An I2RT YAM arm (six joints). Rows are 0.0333 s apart.
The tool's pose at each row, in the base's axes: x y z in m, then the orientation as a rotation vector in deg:
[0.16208, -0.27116, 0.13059, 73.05, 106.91, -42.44]
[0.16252, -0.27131, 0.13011, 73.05, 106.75, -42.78]
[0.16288, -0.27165, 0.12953, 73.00, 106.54, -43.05]
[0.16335, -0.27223, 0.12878, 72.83, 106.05, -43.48]
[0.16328, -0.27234, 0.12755, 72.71, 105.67, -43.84]
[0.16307, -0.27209, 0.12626, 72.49, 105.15, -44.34]
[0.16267, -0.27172, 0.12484, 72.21, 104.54, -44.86]
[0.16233, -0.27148, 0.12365, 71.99, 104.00, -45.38]
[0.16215, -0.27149, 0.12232, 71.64, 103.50, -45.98]
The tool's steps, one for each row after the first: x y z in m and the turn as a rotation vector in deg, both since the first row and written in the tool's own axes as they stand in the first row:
[0.00022, 0.00039, 0.00050, 0.22, -0.19, -0.03]
[0.00045, 0.00064, 0.00118, 0.37, -0.43, -0.03]
[0.00067, 0.00092, 0.00218, 0.55, -0.96, 0.01]
[0.00165, 0.00088, 0.00293, 0.71, -1.38, 0.04]
[0.00290, 0.00083, 0.00339, 0.91, -1.97, 0.05]
[0.00435, 0.00065, 0.00379, 1.10, -2.67, 0.07]
[0.00554, 0.00048, 0.00417, 1.32, -3.29, 0.09]
[0.00668, 0.00037, 0.00487, 1.54, -3.96, -0.02]

